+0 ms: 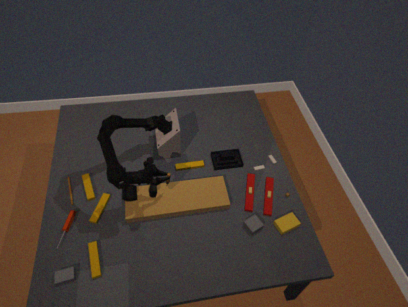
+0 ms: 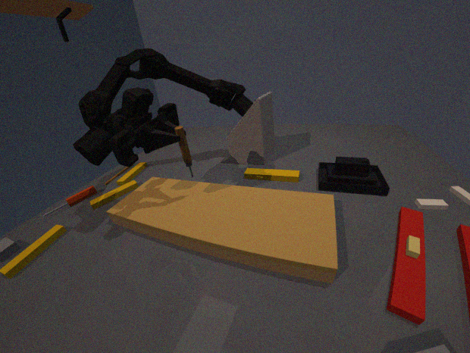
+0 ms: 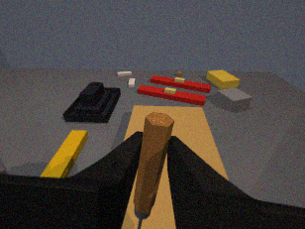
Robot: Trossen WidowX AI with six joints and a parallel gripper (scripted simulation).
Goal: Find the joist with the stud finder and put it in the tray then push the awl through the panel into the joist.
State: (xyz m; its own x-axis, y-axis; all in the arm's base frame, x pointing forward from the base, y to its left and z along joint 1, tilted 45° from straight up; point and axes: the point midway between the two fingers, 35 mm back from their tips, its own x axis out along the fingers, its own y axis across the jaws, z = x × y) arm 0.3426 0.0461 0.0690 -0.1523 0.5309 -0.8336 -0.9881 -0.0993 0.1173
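Right now the awl is 50 mm below my gripper tip, 10 mm to the right of it and 10 mm behind it. From my gripper tip the other things lie so: stud finder (330 mm to the left, 250 mm behind, 140 mm below); black tray (320 mm to the left, 240 mm behind, 180 mm below); square indicator light (340 mm to the left, 250 mm behind, 130 mm below).
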